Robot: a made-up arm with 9 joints. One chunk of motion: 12 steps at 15 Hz.
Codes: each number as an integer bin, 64 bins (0 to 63) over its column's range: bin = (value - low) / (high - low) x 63, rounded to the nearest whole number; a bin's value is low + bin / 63 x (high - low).
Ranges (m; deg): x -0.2..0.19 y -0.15..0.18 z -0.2..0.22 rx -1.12..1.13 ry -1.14..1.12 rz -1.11..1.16
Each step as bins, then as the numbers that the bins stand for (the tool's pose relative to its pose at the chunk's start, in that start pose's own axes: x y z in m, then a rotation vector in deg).
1 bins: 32 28 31 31 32 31
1 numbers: -0.0019 -0.0033 0.0067 -0.01 0.01 0.01
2 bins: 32 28 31 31 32 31
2 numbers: -0.0019 -0.0033 0.0067 -0.01 0.01 0.01
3 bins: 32 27 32 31 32 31
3 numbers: -0.0019 -0.0086 0.0133 -0.01 0.01 0.01
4 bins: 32 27 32 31 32 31
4 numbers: -0.0019 -0.0086 0.0133 -0.01 0.01 0.01
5 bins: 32 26 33 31 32 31
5 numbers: -0.0019 -0.0138 0.0200 -0.01 0.01 0.01
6 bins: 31 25 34 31 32 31
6 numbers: -0.0081 -0.0190 0.0267 -0.01 0.01 0.01
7 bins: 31 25 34 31 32 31
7 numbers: -0.0081 -0.0190 0.0267 -0.01 0.01 0.01
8 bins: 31 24 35 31 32 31
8 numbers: -0.0081 -0.0243 0.0333 -0.01 0.01 0.01
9 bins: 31 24 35 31 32 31
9 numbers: -0.0081 -0.0243 0.0333 -0.01 0.01 0.01
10 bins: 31 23 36 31 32 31
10 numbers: -0.0081 -0.0295 0.0400 -0.01 0.01 0.01
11 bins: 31 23 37 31 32 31
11 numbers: -0.0081 -0.0295 0.0467 -0.01 0.01 0.01
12 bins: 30 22 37 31 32 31
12 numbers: -0.0143 -0.0348 0.0467 -0.01 0.01 0.01
